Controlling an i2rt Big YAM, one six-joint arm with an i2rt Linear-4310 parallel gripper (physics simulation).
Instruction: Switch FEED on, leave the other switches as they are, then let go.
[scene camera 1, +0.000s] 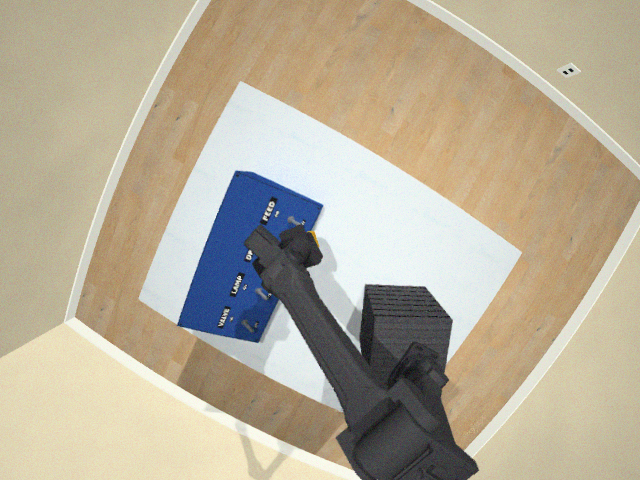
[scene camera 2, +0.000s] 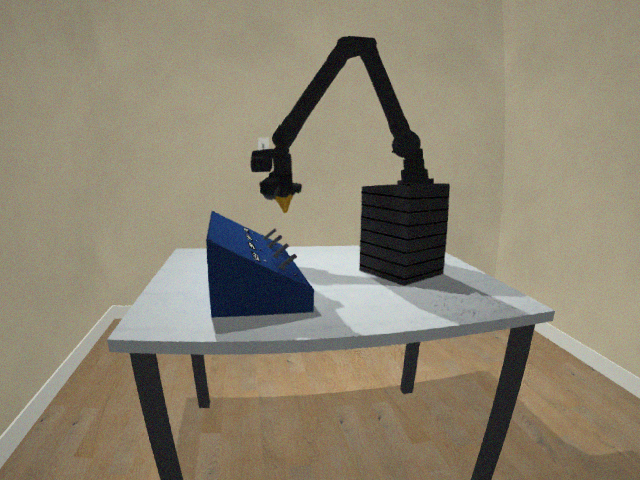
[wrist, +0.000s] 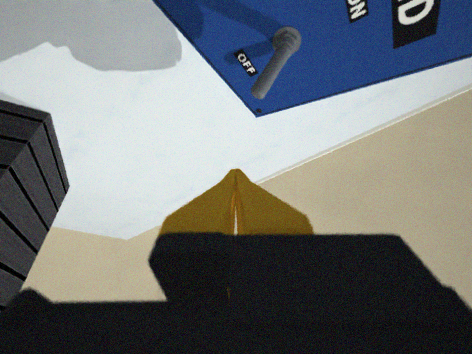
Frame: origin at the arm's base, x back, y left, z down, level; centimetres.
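Seen in the pictures: gripper, between the fingertips: (scene camera 1: 312, 232) (scene camera 2: 285, 212) (wrist: 235, 176); arm's base, origin of its link: (scene camera 1: 414, 365) (scene camera 2: 415, 184).
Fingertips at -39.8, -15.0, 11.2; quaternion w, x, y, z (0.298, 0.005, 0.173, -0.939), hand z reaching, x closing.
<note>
Pixels of each thing's top centre, then the offset from my fingertips to it, as dx, dy, dz. Level surfaces: height alone.
- FEED lever, centre of its top: (wrist: 277, 82) (scene camera 1: 295, 223) (scene camera 2: 270, 228) -5.1, +1.1, +5.1
- LAMP lever, centre of its top: (scene camera 1: 261, 297) -3.2, +25.0, +5.1
- VALVE lever, centre of its top: (scene camera 1: 247, 329) -2.3, +37.0, +5.1
- white table, height of its surface: dz +18.3
The blue switch panel (scene camera 1: 211, 263) (scene camera 2: 258, 289) (wrist: 330, 70) slopes down toward the arm's base side. The FEED lever (scene camera 1: 293, 220) (scene camera 2: 270, 234) (wrist: 273, 67) leans to its OFF label (wrist: 246, 63); its ON label (wrist: 356, 9) is on the other side. The LAMP lever (scene camera 1: 262, 293) and the VALVE lever (scene camera 1: 248, 325) also lean to the OFF side. The DRIVE lever is hidden under the arm in scene camera 1. My gripper (scene camera 1: 313, 239) (scene camera 2: 284, 210) (wrist: 235, 176) is shut and empty, its yellow tips together, above the panel's low edge near FEED and apart from the levers.
The dark ribbed pedestal (scene camera 1: 405, 330) (scene camera 2: 403, 232) (wrist: 25, 150) carries the arm's base and stands on the white table (scene camera 1: 444, 232) (scene camera 2: 392, 310) (wrist: 115, 150), at the right in scene camera 2. The forearm reaches over the table between the pedestal and the panel.
</note>
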